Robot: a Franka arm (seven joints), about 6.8 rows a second.
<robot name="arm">
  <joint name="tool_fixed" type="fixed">
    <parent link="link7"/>
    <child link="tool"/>
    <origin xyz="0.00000 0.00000 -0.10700" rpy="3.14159 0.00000 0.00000"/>
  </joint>
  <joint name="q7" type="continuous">
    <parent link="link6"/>
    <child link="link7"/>
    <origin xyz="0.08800 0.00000 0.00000"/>
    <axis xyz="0 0 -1"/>
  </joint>
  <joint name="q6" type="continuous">
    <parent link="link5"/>
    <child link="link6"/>
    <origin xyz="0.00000 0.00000 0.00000"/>
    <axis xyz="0 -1 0"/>
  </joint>
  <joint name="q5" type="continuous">
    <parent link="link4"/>
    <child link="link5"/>
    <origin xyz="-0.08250 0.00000 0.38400"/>
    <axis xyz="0 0 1"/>
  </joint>
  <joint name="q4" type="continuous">
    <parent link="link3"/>
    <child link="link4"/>
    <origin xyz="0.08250 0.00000 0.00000"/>
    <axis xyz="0 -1 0"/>
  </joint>
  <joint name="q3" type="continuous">
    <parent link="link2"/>
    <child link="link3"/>
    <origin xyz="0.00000 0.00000 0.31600"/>
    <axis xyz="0 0 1"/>
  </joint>
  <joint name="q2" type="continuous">
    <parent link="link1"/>
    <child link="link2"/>
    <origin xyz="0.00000 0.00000 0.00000"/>
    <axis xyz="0 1 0"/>
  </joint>
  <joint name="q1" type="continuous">
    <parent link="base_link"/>
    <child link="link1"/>
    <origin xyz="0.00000 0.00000 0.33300"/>
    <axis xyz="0 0 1"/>
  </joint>
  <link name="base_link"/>
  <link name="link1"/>
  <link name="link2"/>
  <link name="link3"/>
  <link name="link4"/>
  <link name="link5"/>
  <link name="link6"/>
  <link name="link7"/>
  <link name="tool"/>
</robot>
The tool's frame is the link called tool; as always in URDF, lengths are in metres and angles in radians. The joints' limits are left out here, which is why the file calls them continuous.
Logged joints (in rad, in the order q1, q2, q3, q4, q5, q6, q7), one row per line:
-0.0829, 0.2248, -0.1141, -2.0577, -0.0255, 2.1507, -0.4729
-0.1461, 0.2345, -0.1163, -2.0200, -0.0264, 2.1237, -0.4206
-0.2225, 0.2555, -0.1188, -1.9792, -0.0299, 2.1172, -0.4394
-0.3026, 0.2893, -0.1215, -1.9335, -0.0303, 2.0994, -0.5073
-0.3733, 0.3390, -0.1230, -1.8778, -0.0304, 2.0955, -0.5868
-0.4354, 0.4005, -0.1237, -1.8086, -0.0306, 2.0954, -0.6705
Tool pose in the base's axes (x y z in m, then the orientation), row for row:
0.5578, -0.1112, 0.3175, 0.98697, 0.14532, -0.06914, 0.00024
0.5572, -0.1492, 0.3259, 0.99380, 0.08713, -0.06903, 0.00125
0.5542, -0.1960, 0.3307, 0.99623, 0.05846, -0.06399, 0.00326
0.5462, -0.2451, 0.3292, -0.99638, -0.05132, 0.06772, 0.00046
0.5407, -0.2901, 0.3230, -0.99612, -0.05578, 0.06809, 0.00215
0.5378, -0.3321, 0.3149, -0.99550, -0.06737, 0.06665, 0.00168
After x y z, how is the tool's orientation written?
As a quaternion, x y z w.
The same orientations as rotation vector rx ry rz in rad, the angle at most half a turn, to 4 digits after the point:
3.1002, 0.4565, -0.2172
3.1196, 0.2735, -0.2167
3.1233, 0.1833, -0.2006
-3.1293, -0.1612, 0.2127
-3.1251, -0.1750, 0.2136
-3.1241, -0.2114, 0.2092

